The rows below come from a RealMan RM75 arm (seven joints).
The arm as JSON. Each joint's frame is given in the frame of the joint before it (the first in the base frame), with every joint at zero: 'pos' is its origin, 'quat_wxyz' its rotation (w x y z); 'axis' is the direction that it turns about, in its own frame. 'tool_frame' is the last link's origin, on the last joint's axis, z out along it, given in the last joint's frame.
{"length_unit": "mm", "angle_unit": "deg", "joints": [
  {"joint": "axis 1", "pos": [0.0, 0.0, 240.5], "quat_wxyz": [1.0, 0.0, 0.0, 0.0], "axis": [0.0, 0.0, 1.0]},
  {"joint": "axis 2", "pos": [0.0, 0.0, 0.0], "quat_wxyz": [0.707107, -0.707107, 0.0, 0.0], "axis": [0.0, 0.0, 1.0]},
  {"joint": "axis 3", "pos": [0.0, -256.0, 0.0], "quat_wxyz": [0.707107, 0.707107, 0.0, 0.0], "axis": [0.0, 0.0, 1.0]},
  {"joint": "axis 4", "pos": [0.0, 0.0, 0.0], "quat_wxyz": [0.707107, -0.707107, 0.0, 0.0], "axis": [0.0, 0.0, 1.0]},
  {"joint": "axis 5", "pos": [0.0, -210.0, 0.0], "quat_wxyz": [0.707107, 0.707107, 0.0, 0.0], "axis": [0.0, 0.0, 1.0]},
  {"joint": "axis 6", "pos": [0.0, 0.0, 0.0], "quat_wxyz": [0.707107, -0.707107, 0.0, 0.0], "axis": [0.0, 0.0, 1.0]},
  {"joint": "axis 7", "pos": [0.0, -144.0, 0.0], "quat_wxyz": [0.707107, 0.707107, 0.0, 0.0], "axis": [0.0, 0.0, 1.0]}
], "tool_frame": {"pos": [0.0, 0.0, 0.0], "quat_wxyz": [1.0, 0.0, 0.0, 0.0]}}
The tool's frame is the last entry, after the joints.
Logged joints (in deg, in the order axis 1, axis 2, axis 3, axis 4, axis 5, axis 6, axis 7), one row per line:
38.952 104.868 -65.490 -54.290 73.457 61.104 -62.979
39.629 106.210 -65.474 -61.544 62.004 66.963 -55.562
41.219 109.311 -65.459 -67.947 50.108 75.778 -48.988
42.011 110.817 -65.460 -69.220 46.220 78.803 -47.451
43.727 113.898 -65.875 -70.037 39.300 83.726 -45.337
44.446 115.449 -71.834 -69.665 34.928 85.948 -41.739
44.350 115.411 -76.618 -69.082 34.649 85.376 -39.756
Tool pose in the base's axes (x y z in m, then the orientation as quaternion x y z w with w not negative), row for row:
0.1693 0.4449 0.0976 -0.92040 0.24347 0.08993 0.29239
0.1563 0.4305 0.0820 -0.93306 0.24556 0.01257 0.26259
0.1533 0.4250 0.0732 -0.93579 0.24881 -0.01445 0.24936
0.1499 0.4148 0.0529 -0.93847 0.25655 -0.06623 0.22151
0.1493 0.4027 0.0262 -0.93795 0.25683 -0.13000 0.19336
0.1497 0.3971 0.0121 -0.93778 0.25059 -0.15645 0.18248
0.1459 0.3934 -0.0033 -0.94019 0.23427 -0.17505 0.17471
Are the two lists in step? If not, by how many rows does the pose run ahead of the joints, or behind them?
The pose runs 1 row ahead of the joints: the pose in row i belongs to the joints in row i + 1.
